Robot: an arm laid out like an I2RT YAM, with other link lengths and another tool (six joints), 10 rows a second.
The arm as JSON. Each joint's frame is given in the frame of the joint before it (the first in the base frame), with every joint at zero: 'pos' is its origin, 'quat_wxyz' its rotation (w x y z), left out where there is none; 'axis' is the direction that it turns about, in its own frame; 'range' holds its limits. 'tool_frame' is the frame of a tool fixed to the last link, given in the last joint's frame.
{
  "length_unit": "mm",
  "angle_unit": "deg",
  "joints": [
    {
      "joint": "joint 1",
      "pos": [
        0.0,
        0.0,
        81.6
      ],
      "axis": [
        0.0,
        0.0,
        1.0
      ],
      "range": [
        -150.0,
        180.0
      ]
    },
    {
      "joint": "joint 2",
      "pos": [
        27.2,
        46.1,
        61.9
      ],
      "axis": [
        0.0,
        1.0,
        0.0
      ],
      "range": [
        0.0,
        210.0
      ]
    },
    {
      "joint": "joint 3",
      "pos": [
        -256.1,
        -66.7,
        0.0
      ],
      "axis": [
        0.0,
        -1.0,
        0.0
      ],
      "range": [
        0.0,
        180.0
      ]
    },
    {
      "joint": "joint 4",
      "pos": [
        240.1,
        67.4,
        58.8
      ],
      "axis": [
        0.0,
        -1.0,
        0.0
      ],
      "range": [
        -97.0,
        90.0
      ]
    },
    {
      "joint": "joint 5",
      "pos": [
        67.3,
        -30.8,
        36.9
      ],
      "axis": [
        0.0,
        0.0,
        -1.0
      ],
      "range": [
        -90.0,
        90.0
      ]
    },
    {
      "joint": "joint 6",
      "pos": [
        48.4,
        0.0,
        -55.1
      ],
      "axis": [
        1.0,
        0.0,
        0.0
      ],
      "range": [
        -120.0,
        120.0
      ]
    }
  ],
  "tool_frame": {
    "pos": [
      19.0,
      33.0,
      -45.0
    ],
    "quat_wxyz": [
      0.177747,
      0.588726,
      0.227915,
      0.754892
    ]
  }
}
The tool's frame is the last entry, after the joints.
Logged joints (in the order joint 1, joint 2, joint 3, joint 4, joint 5, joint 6), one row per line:
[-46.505 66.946 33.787 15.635 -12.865 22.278]
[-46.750 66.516 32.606 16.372 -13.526 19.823]
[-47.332 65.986 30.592 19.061 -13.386 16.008]
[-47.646 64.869 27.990 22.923 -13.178 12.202]
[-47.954 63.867 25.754 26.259 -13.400 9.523]
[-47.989 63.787 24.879 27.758 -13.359 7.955]
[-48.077 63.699 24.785 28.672 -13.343 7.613]
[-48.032 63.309 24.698 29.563 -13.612 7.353]
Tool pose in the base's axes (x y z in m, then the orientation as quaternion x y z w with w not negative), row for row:
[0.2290 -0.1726 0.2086 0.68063 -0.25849 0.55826 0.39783]
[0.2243 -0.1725 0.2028 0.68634 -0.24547 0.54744 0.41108]
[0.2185 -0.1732 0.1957 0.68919 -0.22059 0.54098 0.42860]
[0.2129 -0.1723 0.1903 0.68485 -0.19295 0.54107 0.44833]
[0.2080 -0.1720 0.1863 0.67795 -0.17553 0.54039 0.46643]
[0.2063 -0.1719 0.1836 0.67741 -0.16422 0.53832 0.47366]
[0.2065 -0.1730 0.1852 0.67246 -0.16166 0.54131 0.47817]
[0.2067 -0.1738 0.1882 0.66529 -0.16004 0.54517 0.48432]
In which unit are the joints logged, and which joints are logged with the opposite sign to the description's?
The joints are logged in degrees. Opposite sign: joint 5.
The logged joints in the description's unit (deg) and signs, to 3 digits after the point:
[-46.505 66.946 33.787 15.635 12.865 22.278]
[-46.750 66.516 32.606 16.372 13.526 19.823]
[-47.332 65.986 30.592 19.061 13.386 16.008]
[-47.646 64.869 27.990 22.923 13.178 12.202]
[-47.954 63.867 25.754 26.259 13.400 9.523]
[-47.989 63.787 24.879 27.758 13.359 7.955]
[-48.077 63.699 24.785 28.672 13.343 7.613]
[-48.032 63.309 24.698 29.563 13.612 7.353]

